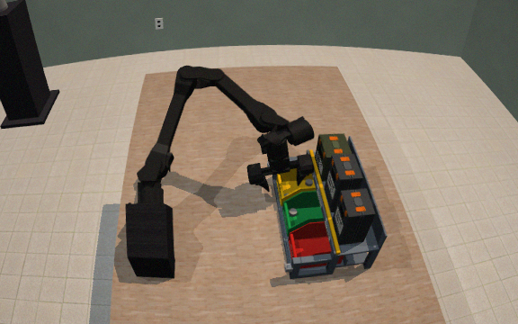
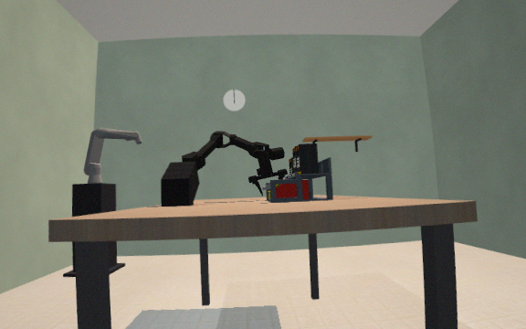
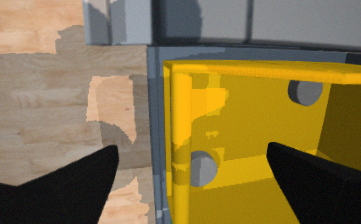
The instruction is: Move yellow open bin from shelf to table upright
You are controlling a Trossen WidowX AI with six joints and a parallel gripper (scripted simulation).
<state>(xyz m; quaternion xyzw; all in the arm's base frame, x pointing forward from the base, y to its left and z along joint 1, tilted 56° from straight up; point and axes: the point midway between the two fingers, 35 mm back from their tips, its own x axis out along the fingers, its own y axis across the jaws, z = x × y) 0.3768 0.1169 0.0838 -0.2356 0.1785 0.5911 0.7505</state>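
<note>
The yellow bin lies 6 cm ahead of my hand and 2 cm below it. The rest, counted from my hand: red bin: 7 cm ahead, 22 cm to the right, 2 cm below; yellow rail: 10 cm ahead, 11 cm to the right, 4 cm above; green bin: 6 cm ahead, 11 cm to the right, 2 cm below.
</note>
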